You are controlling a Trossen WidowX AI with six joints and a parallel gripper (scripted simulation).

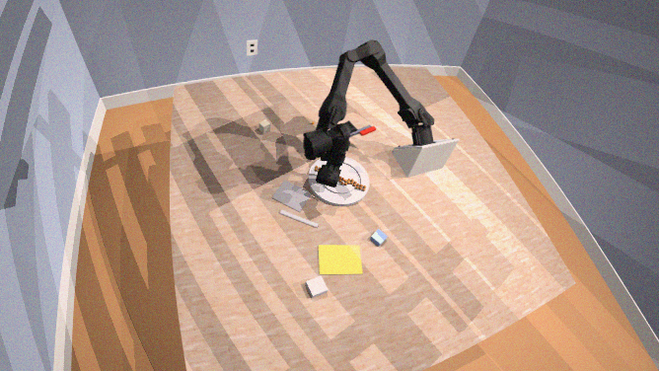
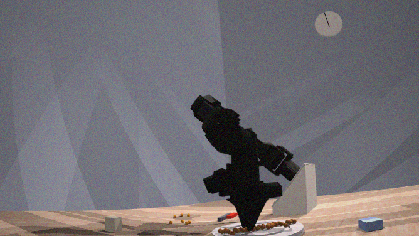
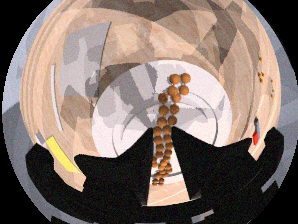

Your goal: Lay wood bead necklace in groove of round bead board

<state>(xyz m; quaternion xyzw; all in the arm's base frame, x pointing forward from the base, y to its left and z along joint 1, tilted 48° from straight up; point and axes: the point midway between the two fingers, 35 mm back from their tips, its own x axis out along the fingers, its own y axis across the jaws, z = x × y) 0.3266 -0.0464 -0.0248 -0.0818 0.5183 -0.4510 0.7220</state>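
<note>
The grey sheet is 140 mm ahead of my gripper tip, 30 mm to the left of it and 10 mm below it. Round my gripper tip: blue block 70 mm behind, 240 mm to the left, 10 mm below; then stick 140 mm ahead, 120 mm to the left, 10 mm below; then red-tipped tool 210 mm behind, 190 mm to the right, 10 mm below.
</note>
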